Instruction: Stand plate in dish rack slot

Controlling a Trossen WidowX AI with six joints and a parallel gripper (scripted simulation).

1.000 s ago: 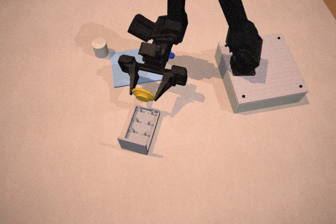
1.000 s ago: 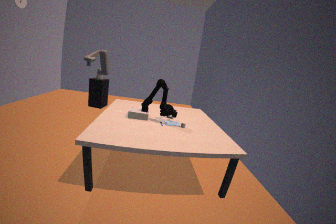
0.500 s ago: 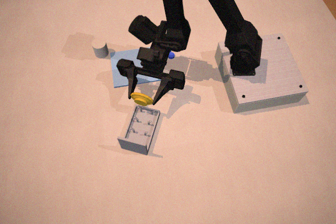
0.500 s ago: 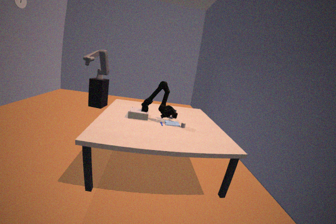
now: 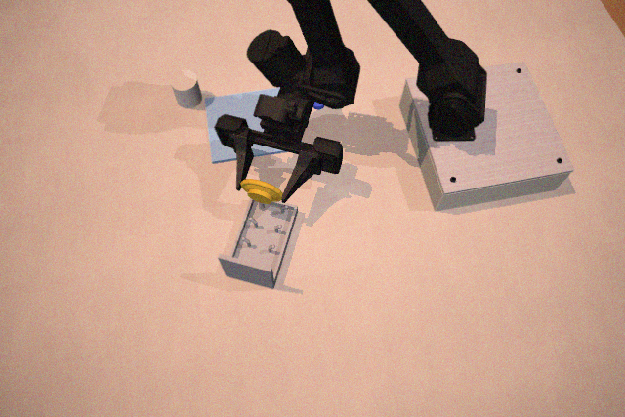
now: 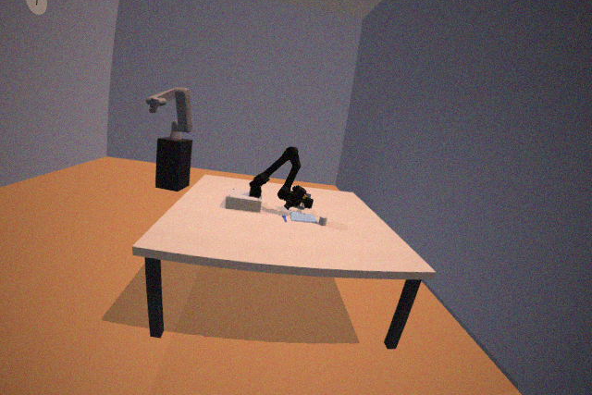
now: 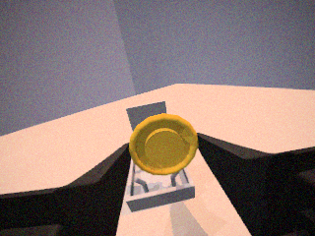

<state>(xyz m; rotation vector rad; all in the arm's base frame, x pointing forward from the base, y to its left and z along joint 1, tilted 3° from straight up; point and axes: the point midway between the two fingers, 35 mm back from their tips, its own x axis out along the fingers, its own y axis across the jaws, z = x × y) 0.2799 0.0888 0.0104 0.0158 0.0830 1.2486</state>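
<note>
Now: gripper tip 40 mm to the right of the grey dish rack and 50 mm above it. From my gripper tip the other things lie so: yellow plate (10 mm to the right); then light blue mat (20 mm ahead, 170 mm to the right, 70 mm below); then blue spoon (80 mm behind, 230 mm to the right, 70 mm below).
</note>
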